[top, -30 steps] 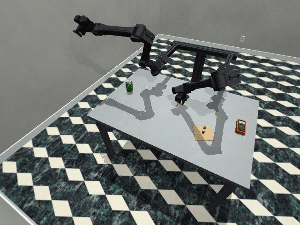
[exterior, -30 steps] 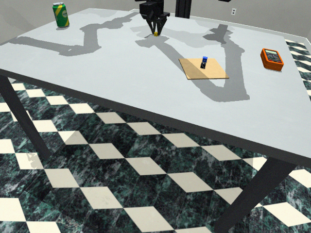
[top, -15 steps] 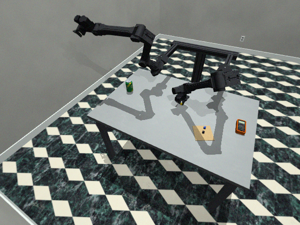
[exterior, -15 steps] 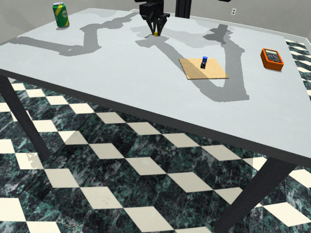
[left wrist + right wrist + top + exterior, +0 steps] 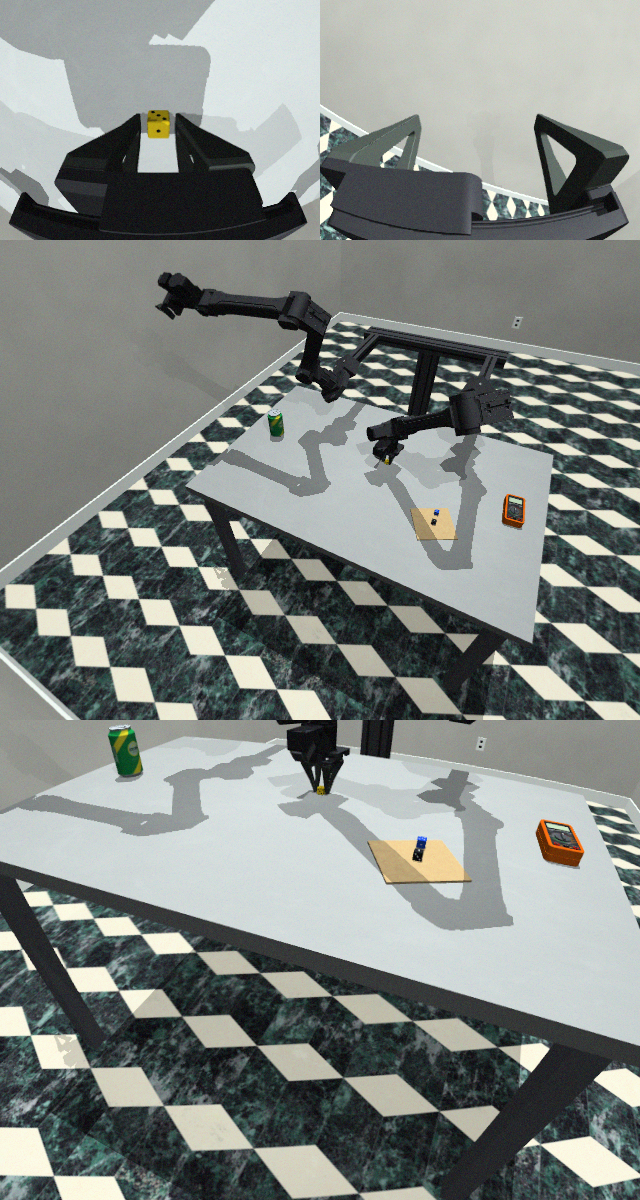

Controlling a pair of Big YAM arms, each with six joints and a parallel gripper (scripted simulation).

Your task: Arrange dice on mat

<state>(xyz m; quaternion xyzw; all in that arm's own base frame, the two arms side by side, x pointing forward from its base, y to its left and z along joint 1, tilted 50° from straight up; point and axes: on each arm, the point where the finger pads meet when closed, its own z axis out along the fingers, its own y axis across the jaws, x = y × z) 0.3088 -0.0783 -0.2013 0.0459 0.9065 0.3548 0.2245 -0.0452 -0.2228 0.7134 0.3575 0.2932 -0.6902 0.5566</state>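
The yellow die is right at my left hand. Round my left hand: tan mat 250 mm ahead, 240 mm to the left, 10 mm below; then black die 250 mm ahead, 240 mm to the left; then blue die 210 mm ahead, 240 mm to the left.
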